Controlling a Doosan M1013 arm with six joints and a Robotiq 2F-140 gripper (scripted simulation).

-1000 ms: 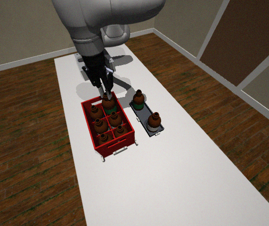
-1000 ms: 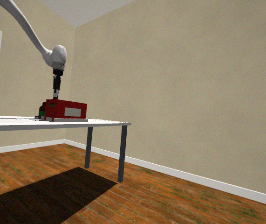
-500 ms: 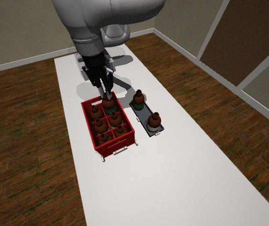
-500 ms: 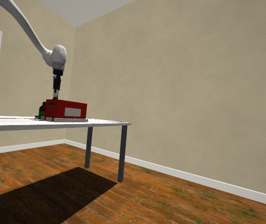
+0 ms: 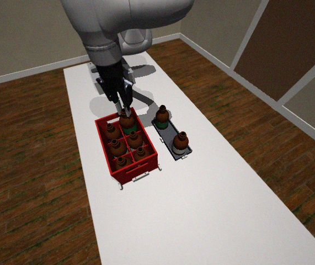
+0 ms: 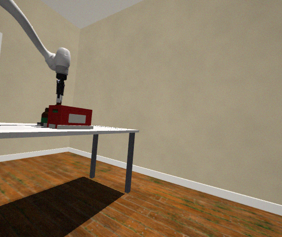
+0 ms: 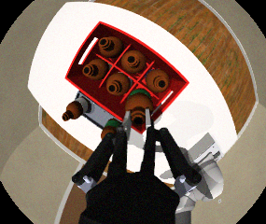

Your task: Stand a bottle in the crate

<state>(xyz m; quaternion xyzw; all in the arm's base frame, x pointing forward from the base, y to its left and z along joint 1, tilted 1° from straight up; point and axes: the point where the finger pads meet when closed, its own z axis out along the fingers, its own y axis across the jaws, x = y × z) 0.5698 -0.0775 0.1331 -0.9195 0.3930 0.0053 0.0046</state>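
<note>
The bottle is 9 cm below my hand. Round my hand: red crate: 15 cm below, 9 cm ahead, 5 cm to the right; then dark tray: 22 cm below, 19 cm to the left, 10 cm ahead.
</note>
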